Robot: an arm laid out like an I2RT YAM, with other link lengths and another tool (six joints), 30 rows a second.
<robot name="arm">
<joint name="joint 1" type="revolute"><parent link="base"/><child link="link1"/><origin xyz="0.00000 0.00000 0.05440" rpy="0.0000 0.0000 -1.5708"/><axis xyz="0 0 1"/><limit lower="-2.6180" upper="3.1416"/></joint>
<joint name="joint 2" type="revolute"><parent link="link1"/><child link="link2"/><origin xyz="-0.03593 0.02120 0.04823" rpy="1.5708 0.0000 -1.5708"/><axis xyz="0 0 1"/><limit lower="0.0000" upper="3.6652"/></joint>
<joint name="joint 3" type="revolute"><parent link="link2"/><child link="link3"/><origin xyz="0.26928 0.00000 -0.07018" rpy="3.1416 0.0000 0.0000"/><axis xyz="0 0 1"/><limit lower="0.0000" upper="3.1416"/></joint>
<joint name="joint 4" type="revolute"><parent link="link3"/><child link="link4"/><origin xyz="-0.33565 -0.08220 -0.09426" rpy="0.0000 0.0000 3.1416"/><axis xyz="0 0 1"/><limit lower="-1.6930" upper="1.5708"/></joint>
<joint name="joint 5" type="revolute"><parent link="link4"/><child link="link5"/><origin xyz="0.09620 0.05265 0.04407" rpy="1.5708 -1.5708 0.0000"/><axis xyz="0 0 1"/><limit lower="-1.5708" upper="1.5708"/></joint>
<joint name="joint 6" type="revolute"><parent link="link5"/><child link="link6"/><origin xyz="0.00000 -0.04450 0.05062" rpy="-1.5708 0.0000 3.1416"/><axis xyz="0 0 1"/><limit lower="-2.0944" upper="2.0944"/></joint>
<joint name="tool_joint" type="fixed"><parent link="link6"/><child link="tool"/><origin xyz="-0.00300 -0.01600 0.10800" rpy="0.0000 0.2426 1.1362"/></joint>
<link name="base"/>
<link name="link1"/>
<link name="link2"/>
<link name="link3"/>
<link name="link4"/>
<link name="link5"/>
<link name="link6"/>
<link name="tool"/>
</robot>
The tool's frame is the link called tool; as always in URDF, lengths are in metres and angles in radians.
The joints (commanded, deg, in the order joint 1, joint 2, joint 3, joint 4, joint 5, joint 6), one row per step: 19.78 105.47 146.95 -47.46 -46.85 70.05; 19.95 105.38 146.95 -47.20 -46.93 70.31; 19.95 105.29 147.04 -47.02 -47.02 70.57; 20.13 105.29 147.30 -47.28 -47.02 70.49; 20.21 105.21 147.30 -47.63 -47.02 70.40; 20.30 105.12 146.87 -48.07 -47.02 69.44; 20.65 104.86 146.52 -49.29 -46.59 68.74; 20.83 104.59 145.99 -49.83 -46.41 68.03; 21.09 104.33 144.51 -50.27 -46.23 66.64; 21.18 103.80 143.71 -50.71 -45.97 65.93; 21.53 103.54 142.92 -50.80 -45.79 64.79; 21.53 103.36 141.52 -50.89 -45.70 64.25; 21.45 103.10 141.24 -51.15 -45.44 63.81; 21.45 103.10 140.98 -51.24 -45.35 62.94; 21.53 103.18 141.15 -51.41 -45.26 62.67; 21.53 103.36 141.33 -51.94 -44.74 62.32; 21.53 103.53 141.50 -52.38 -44.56 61.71
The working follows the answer.
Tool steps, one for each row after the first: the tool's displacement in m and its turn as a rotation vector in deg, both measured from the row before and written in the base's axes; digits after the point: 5 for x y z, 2 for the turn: -0.00175 0.00104 0.00166 0.23 -0.09 0.23; -0.00134 -0.00030 0.00200 0.23 -0.10 0.07; -0.00212 0.00081 0.00086 -0.03 -0.07 0.19; -0.00122 0.00025 -0.00054 -0.13 0.17 0.09; 0.00052 0.00089 -0.00385 -0.64 -0.15 0.16; -0.00195 0.00154 -0.00458 -0.77 0.56 -0.02; -0.00077 0.00090 -0.00343 -0.58 0.09 0.07; 0.00273 0.00288 -0.00982 -1.15 0.26 0.24; -0.00125 -0.00023 -0.00296 -0.57 -0.01 -0.08; -0.00042 0.00251 -0.00401 -0.69 -0.48 0.33; 0.00393 0.00132 -0.00874 -0.70 0.72 -0.01; -0.00013 -0.00131 -0.00094 -0.32 -0.16 -0.26; 0.00117 0.00018 -0.00237 -0.47 -0.48 0.05; -0.00029 0.00041 -0.00012 -0.15 -0.18 0.04; 0.00163 -0.00037 -0.00227 -0.44 0.13 -0.45; 0.00083 -0.00009 -0.00187 -0.44 -0.16 -0.07
Tool pose at each row, in the base's axes (x y z in m, rotation vector in deg; rounded; the steps above come from the unrounded poses): 0.40410 0.29069 0.62002 -90.07 -5.21 -59.33; 0.40235 0.29173 0.62168 -89.78 -5.33 -59.20; 0.40101 0.29143 0.62368 -89.50 -5.33 -59.20; 0.39889 0.29224 0.62454 -89.46 -5.54 -59.11; 0.39767 0.29248 0.62400 -89.64 -5.55 -58.92; 0.39819 0.29337 0.62015 -90.11 -6.12 -58.98; 0.39624 0.29491 0.61556 -91.10 -6.12 -58.61; 0.39546 0.29581 0.61213 -91.65 -6.42 -58.54; 0.39819 0.29869 0.60231 -92.77 -7.04 -58.25; 0.39694 0.29846 0.59935 -93.30 -7.28 -58.36; 0.39652 0.30097 0.59534 -93.61 -8.23 -58.56; 0.40045 0.30229 0.58661 -94.60 -8.11 -58.03; 0.40032 0.30098 0.58567 -94.87 -8.17 -58.39; 0.40149 0.30116 0.58330 -95.05 -8.78 -58.79; 0.40120 0.30157 0.58318 -95.09 -9.01 -58.92; 0.40282 0.30121 0.58091 -95.66 -8.80 -59.18; 0.40366 0.30112 0.57904 -95.99 -9.09 -59.40

